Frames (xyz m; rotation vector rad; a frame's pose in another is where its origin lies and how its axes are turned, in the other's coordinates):
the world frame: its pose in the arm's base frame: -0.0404 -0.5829 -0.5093 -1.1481 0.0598 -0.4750
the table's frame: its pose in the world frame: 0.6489 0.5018 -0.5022 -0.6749 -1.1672 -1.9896
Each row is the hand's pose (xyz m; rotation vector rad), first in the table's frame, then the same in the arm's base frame.
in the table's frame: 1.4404 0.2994 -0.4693 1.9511 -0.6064 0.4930
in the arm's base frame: -0.0735 -0.3056 0.1144 -1.3770 -1.5999 1.2516
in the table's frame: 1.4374 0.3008 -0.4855 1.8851 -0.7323 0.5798
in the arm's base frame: -0.0791 -0.3183 0.1233 -1.5300 -1.5418 1.2945
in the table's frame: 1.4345 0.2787 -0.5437 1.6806 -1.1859 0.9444
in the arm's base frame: -0.1231 -0.3586 0.1413 -2.0168 -1.1488 1.5058
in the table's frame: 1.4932 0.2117 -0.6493 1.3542 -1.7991 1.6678
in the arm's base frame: -0.2513 -0.3836 0.1863 -2.4153 -0.0713 1.7920
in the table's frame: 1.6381 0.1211 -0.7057 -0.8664 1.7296 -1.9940
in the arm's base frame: -0.4108 -0.3115 0.2281 -2.1061 1.1182 1.8937
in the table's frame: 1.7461 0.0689 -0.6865 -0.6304 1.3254 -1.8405
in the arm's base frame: -0.4880 -0.2179 0.2336 -1.6407 1.6248 1.8490
